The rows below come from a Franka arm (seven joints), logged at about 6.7 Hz.
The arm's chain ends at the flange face. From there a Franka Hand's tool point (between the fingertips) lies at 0.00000 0.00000 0.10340 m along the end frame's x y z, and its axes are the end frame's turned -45 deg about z.
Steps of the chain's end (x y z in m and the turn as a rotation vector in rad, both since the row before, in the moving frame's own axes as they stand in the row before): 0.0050 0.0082 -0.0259 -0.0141 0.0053 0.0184; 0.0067 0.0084 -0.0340 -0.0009 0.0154 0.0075; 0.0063 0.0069 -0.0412 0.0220 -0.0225 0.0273; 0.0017 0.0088 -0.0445 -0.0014 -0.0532 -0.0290; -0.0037 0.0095 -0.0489 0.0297 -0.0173 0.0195
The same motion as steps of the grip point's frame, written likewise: -0.0029 0.0107 -0.0259 -0.0137 -0.0062 0.0184; -0.0001 0.0119 -0.0340 -0.0115 0.0103 0.0075; -0.0004 0.0061 -0.0413 0.0315 -0.0004 0.0273; -0.0091 0.0037 -0.0446 0.0366 -0.0386 -0.0290; -0.0084 0.0007 -0.0490 0.0332 0.0088 0.0195
